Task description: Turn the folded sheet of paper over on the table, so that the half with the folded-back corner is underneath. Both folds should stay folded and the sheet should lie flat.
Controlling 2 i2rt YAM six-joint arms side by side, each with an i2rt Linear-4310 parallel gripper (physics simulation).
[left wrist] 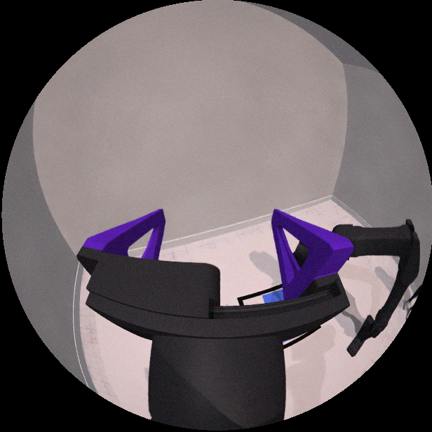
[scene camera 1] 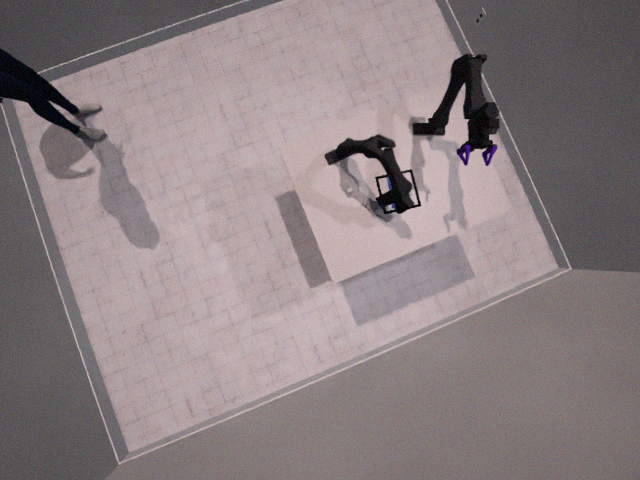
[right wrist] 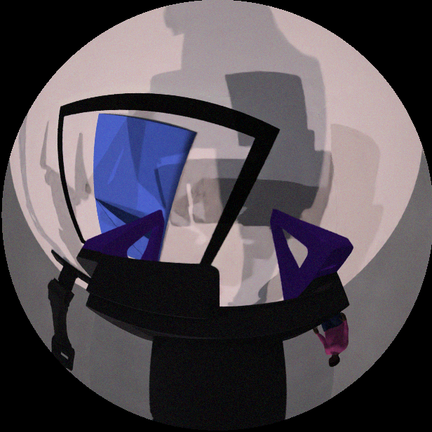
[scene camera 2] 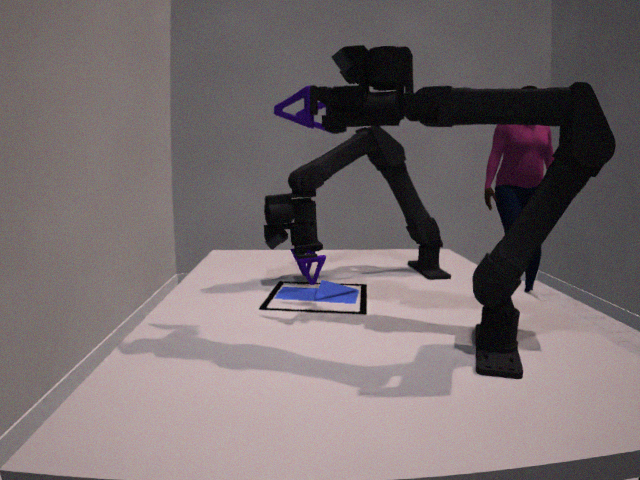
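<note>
The blue folded sheet (scene camera 2: 294,295) (left wrist: 271,297) (right wrist: 112,150) lies inside a black outline (scene camera 1: 415,188) (scene camera 2: 312,311) (right wrist: 170,102) on the table. In scene camera 2 its folded-back corner flap (scene camera 2: 333,292) is on top and stands up slightly at the right half. My right gripper (scene camera 2: 311,280) (right wrist: 216,215) is open, pointing down low by the sheet's long edge; in its wrist view one finger overlaps the sheet and the other is outside the outline. In scene camera 1 the right arm hides most of the sheet. My left gripper (scene camera 1: 476,164) (left wrist: 217,214) is open and empty, high above the table.
The right arm (scene camera 1: 395,175) (scene camera 2: 330,165) reaches over the outlined area. The left arm (scene camera 1: 475,90) (scene camera 2: 491,105) is raised and bent, level at its forearm. A person in a pink top (scene camera 2: 523,155) (right wrist: 336,340) stands beyond the table. Arm shadows fall across the table.
</note>
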